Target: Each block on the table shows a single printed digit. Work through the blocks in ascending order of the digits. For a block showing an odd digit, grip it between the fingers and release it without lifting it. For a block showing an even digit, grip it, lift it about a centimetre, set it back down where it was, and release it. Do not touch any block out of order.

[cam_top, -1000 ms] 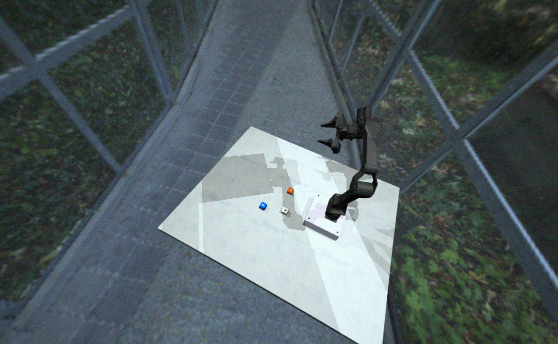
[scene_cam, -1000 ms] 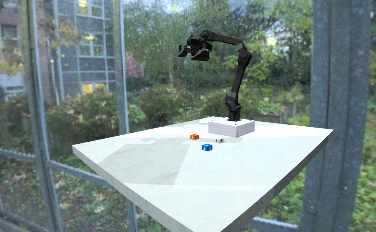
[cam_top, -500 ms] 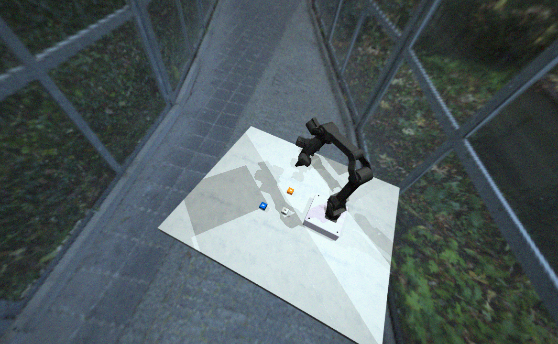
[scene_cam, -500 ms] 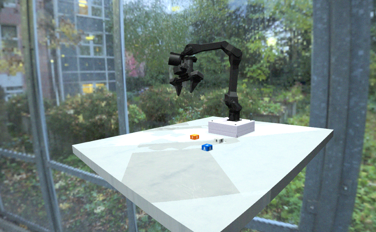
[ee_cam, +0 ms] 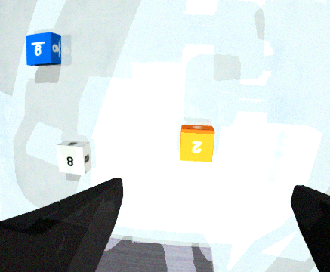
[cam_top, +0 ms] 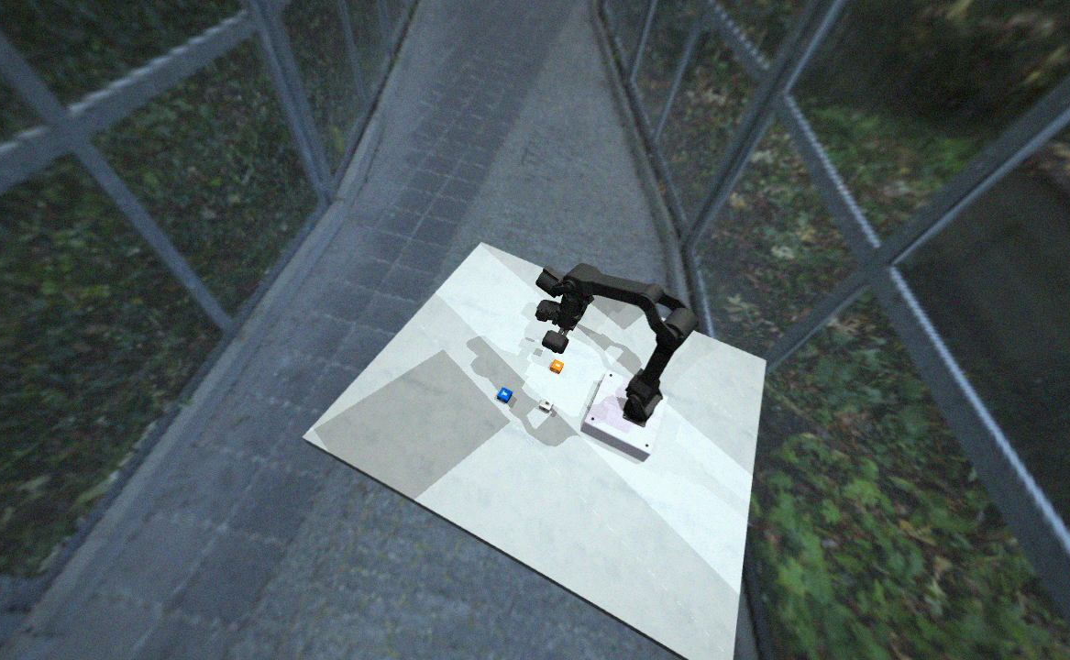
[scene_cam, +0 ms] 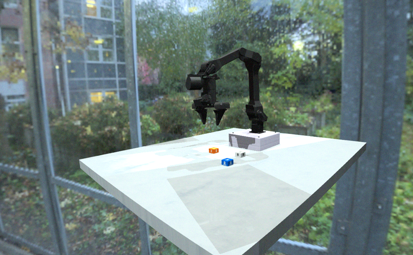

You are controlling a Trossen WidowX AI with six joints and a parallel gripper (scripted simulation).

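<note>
Right now my gripper tip is 10 mm past the orange block and 120 mm above it. From my gripper tip the other things lie so: white block (40 mm behind, 140 mm to the left, 120 mm below); then blue block (80 mm ahead, 170 mm to the left, 120 mm below).
</note>
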